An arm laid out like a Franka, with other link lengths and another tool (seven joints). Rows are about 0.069 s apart.
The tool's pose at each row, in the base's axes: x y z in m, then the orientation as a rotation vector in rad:
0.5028, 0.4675, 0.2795, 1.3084, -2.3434, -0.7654
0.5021, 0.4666, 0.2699, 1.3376, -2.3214, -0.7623
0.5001, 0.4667, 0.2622, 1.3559, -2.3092, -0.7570
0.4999, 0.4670, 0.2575, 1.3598, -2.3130, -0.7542
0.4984, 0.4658, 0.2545, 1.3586, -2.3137, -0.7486
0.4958, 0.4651, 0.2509, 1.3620, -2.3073, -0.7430
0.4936, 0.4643, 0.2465, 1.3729, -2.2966, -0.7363
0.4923, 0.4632, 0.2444, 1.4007, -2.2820, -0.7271
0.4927, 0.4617, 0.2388, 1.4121, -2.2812, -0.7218
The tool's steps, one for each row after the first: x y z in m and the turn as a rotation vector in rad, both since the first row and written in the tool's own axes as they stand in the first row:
0.0008, -0.0057, 0.0077, -0.0010, 0.0133, -0.0226
0.0014, -0.0090, 0.0149, 0.0009, 0.0220, -0.0359
0.0011, -0.0116, 0.0189, 0.0055, 0.0200, -0.0376
0.0027, -0.0130, 0.0217, 0.0081, 0.0227, -0.0357
0.0045, -0.0137, 0.0258, 0.0085, 0.0298, -0.0379
0.0062, -0.0153, 0.0302, 0.0096, 0.0393, -0.0457
0.0077, -0.0161, 0.0323, 0.0154, 0.0498, -0.0655
0.0086, -0.0205, 0.0361, 0.0213, 0.0511, -0.0726

